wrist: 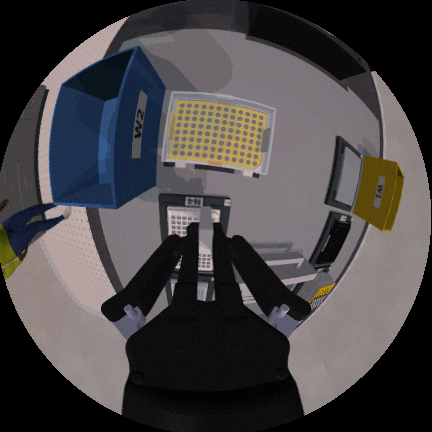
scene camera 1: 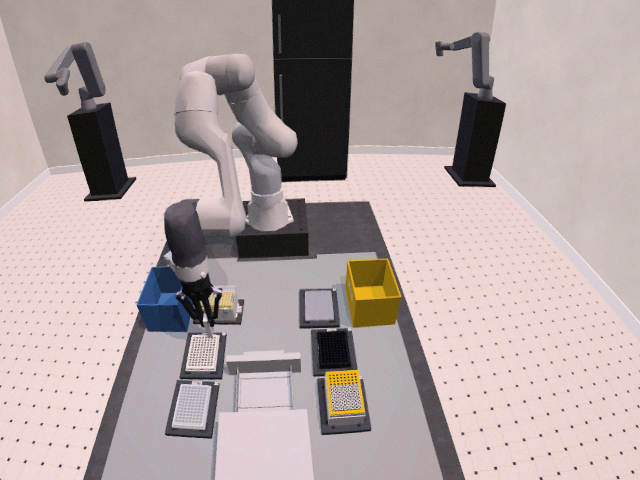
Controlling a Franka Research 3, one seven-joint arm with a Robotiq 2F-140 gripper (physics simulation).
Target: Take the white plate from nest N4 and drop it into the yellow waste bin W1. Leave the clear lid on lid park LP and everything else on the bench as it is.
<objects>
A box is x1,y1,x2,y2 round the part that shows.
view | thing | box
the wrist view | gripper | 100,206,310,431
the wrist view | yellow-topped tip rack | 296,271,334,308
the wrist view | lid-like panel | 334,146,360,204
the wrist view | black plate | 316,220,349,263
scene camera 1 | gripper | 176,273,221,336
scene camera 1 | yellow-topped tip rack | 325,370,364,425
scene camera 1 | lid-like panel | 305,291,333,321
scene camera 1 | black plate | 317,330,350,368
</objects>
